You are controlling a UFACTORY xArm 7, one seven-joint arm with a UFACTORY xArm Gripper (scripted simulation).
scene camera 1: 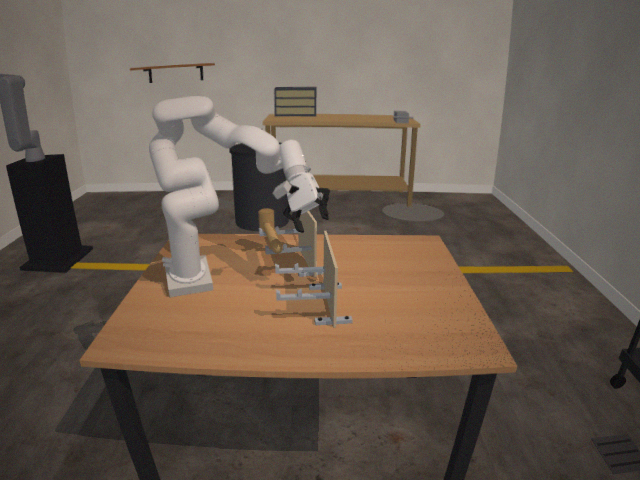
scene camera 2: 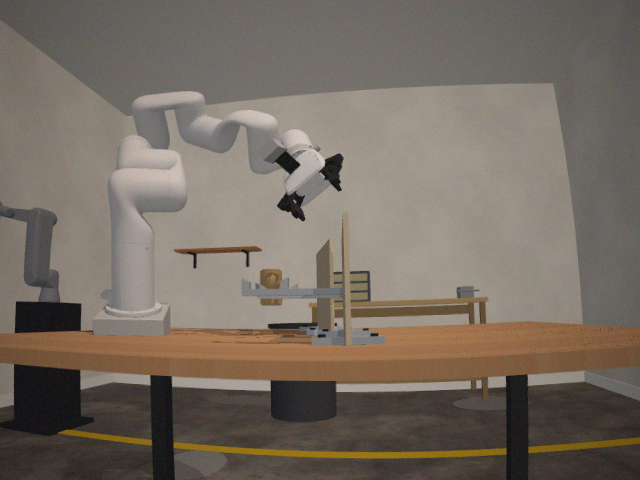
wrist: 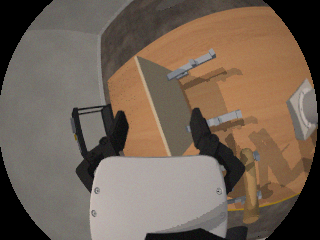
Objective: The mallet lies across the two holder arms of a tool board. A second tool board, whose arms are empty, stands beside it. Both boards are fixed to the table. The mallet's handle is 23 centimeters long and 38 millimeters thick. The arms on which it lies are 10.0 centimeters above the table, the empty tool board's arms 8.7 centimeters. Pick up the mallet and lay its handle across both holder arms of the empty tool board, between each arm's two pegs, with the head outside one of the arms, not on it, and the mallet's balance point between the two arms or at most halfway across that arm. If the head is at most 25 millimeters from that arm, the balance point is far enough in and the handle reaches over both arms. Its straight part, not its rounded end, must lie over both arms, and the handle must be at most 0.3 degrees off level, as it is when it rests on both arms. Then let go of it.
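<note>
There is a wooden mallet that I can see, and with it my own gripper. The gripper is visible to me in the wrist view too, and also in scene camera 1.
</note>
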